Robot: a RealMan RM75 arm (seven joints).
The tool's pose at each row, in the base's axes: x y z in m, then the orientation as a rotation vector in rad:
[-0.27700, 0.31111, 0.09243, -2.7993, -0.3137, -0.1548]
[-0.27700, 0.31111, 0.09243, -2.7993, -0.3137, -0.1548]
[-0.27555, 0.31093, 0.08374, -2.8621, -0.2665, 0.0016]
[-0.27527, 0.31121, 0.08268, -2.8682, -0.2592, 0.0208]
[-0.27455, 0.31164, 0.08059, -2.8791, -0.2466, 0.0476]
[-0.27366, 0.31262, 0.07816, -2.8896, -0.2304, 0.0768]
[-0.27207, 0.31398, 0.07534, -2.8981, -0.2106, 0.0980]
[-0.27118, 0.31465, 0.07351, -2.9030, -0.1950, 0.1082]
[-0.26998, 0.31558, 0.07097, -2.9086, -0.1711, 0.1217]
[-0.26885, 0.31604, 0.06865, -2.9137, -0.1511, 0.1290]
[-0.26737, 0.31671, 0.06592, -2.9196, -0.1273, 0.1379]
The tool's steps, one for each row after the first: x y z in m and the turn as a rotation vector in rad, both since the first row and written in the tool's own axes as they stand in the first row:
[0.00000, 0.00000, 0.00000, 0.0000, 0.0000, 0.0000]
[0.00014, 0.00312, 0.00824, -0.0440, -0.1082, 0.0513]
[0.00032, 0.00324, 0.00935, -0.0484, -0.1209, 0.0584]
[0.00081, 0.00364, 0.01151, -0.0570, -0.1387, 0.0700]
[0.00152, 0.00367, 0.01419, -0.0652, -0.1576, 0.0842]
[0.00294, 0.00363, 0.01740, -0.0721, -0.1705, 0.0999]
[0.00367, 0.00377, 0.01941, -0.0761, -0.1760, 0.1116]
[0.00466, 0.00395, 0.02219, -0.0807, -0.1830, 0.1291]
[0.00552, 0.00449, 0.02461, -0.0853, -0.1861, 0.1433]
[0.00671, 0.00503, 0.02751, -0.0908, -0.1900, 0.1602]

